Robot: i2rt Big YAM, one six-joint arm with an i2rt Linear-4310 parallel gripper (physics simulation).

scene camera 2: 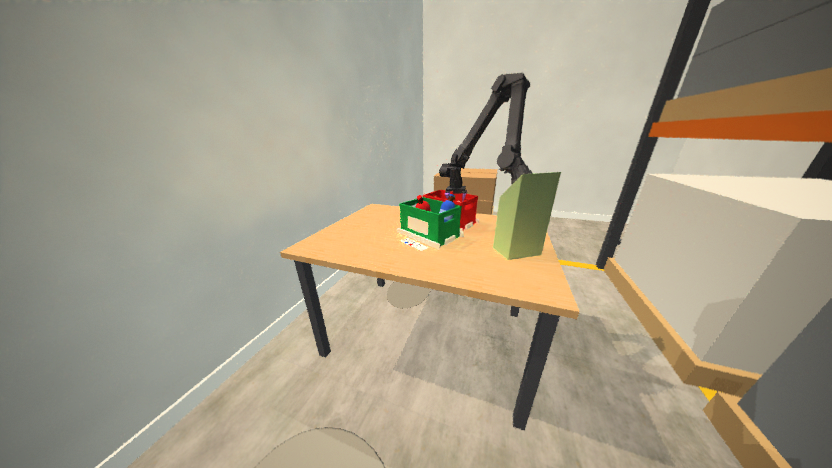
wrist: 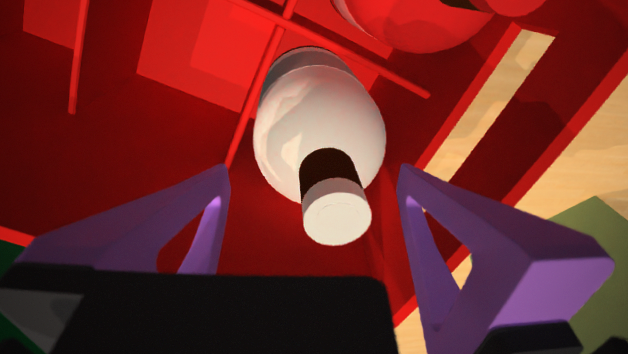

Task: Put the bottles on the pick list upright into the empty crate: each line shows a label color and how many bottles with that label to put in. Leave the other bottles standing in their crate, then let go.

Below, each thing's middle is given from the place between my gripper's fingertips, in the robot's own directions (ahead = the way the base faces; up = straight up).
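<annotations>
There's the white bottle (wrist: 319,139), and measured from my hand it's 10 mm to the left, 10 mm behind and 60 mm below.
</annotations>
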